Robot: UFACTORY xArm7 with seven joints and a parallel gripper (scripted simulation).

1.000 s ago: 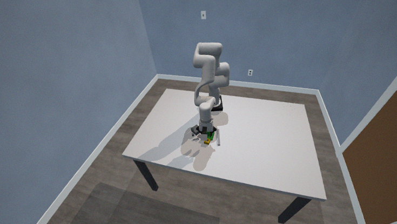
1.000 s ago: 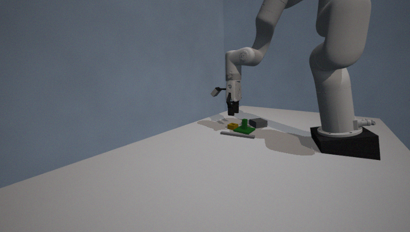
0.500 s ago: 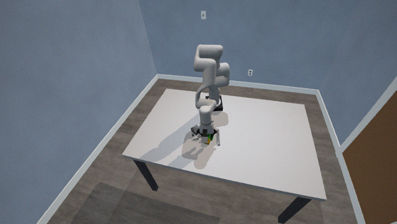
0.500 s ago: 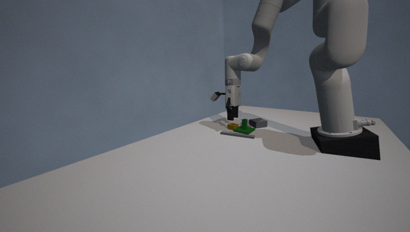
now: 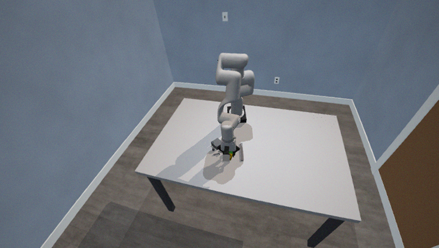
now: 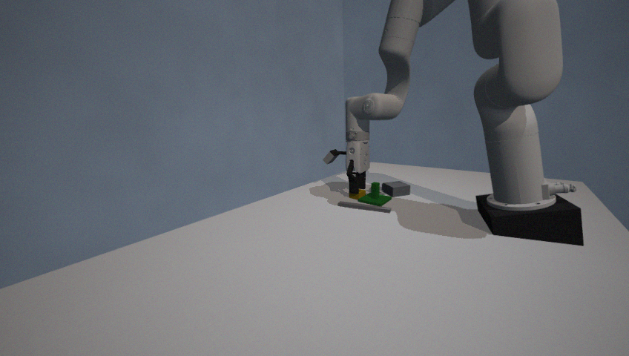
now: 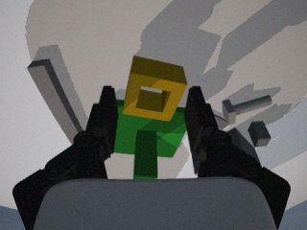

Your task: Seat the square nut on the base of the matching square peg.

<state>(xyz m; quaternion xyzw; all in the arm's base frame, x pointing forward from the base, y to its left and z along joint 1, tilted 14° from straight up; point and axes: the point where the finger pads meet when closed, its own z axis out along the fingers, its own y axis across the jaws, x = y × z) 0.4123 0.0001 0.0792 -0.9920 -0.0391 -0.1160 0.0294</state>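
My gripper is now 6 cm past the green base and 2 cm above it. From my hand the other things lie so: bolt (9 cm to the right, 3 cm below, 2 cm behind); then grey block (11 cm to the right, 10 cm behind, 2 cm below); then long grey bar (8 cm to the left, 6 cm behind, 4 cm below).
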